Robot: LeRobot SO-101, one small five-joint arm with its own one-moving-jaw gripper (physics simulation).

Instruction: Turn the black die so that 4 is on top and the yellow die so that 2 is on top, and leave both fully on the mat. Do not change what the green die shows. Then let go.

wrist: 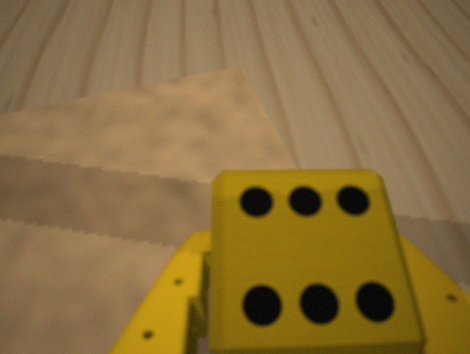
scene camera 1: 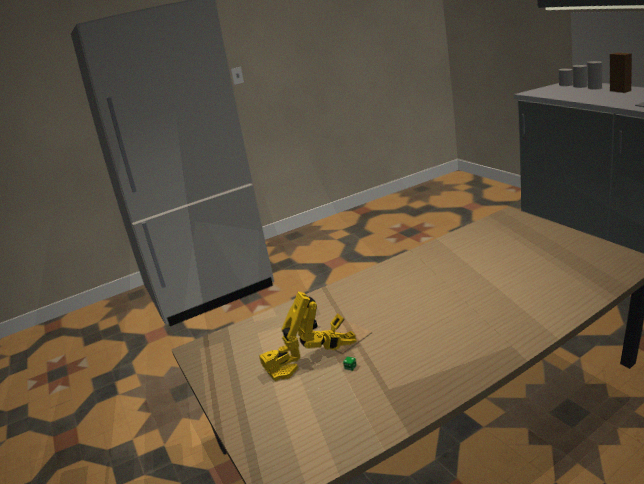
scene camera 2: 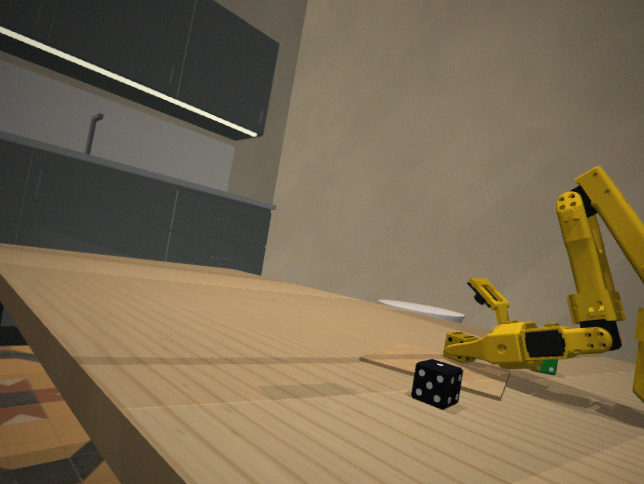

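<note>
My gripper point(scene camera 1: 352, 337) point(scene camera 2: 456, 350) point(wrist: 306, 260) is shut on the yellow die point(scene camera 2: 460, 338) point(wrist: 320, 250). The jaws press its two sides, and its six-pip face faces the wrist camera, roughly upward. The gripper lies nearly level, low over the mat point(scene camera 2: 387, 359) point(wrist: 125, 130); whether the die touches the mat is unclear. The black die point(scene camera 2: 436, 384) stands on the table beside the mat with 1 on top and 5 on one side. It is mostly hidden behind the arm in scene camera 1. The green die point(scene camera 1: 349, 363) point(scene camera 2: 549, 366) is partly hidden by the gripper in scene camera 2.
The wooden table point(scene camera 1: 442, 312) point(scene camera 2: 234, 333) carries the arm, whose base point(scene camera 1: 278, 364) stands near the table's left end in scene camera 1. The green die sits off the mat, on the opposite side from the black die. A fridge point(scene camera 1: 177, 156) stands beyond the table.
</note>
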